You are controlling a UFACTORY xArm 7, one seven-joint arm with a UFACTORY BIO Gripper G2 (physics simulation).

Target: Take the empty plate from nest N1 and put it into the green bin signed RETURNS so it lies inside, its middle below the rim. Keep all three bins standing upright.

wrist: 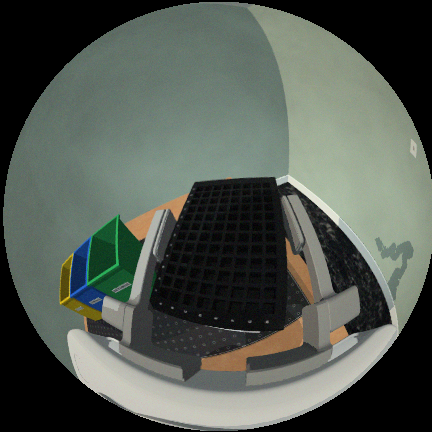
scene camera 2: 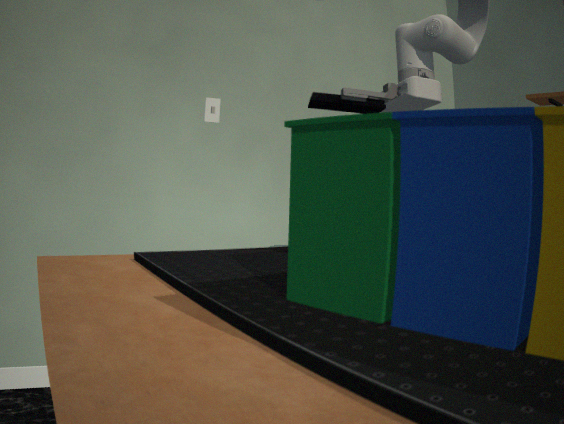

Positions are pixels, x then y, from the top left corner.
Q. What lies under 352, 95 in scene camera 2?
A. My gripper.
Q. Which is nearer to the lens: the black plate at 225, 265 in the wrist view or the green bin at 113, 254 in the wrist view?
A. The black plate.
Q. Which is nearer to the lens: the green bin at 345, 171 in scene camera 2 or the blue bin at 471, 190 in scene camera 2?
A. The blue bin.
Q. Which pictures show the green bin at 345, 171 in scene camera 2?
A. The wrist view and scene camera 2: all of them.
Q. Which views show the black plate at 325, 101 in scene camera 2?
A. The wrist view and scene camera 2: all of them.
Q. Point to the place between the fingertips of my gripper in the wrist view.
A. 225, 208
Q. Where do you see a yellow bin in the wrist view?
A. At 72, 303
